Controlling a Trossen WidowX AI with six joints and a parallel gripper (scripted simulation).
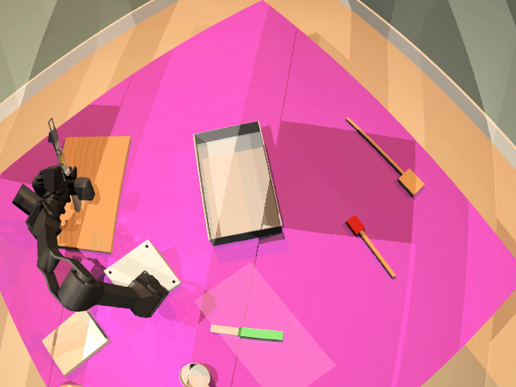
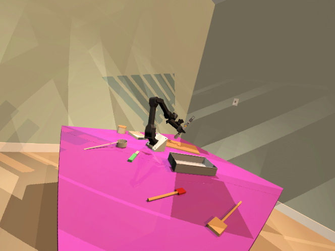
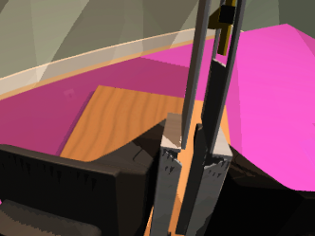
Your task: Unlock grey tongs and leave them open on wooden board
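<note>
Right now my gripper tip is 2 cm past the wooden board, 2 cm to the right of it and 15 cm above it. Also, from my gripper tip: white block (32 cm behind, 33 cm to the right, 15 cm below); then green-handled tool (7 cm ahead, 59 cm to the right, 15 cm below).
</note>
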